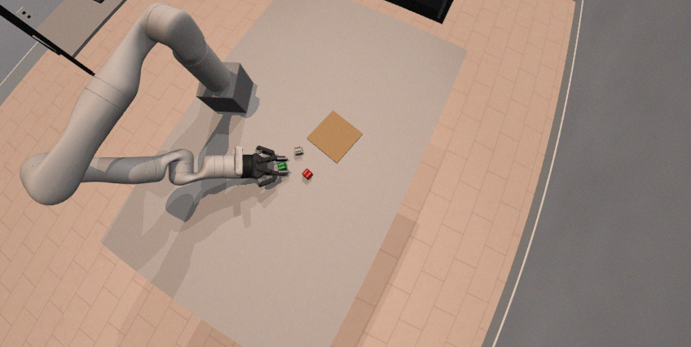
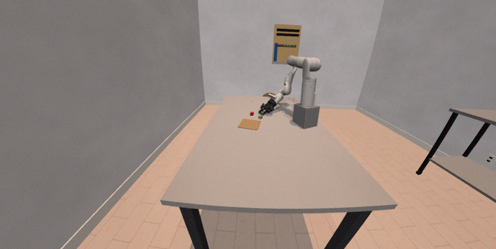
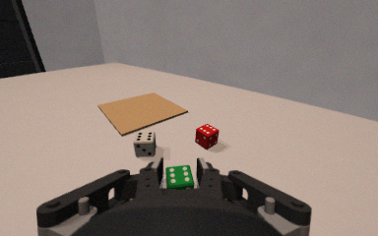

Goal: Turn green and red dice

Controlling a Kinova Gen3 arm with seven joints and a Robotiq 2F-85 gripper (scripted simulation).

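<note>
Right now the green die is 1 cm below my hand. Also, from my hand: white die 2 cm ahead, 7 cm to the left, 1 cm below; then red die 8 cm ahead, 2 cm to the left, 1 cm below; then tan mat 10 cm ahead, 18 cm to the left, 2 cm below.
</note>
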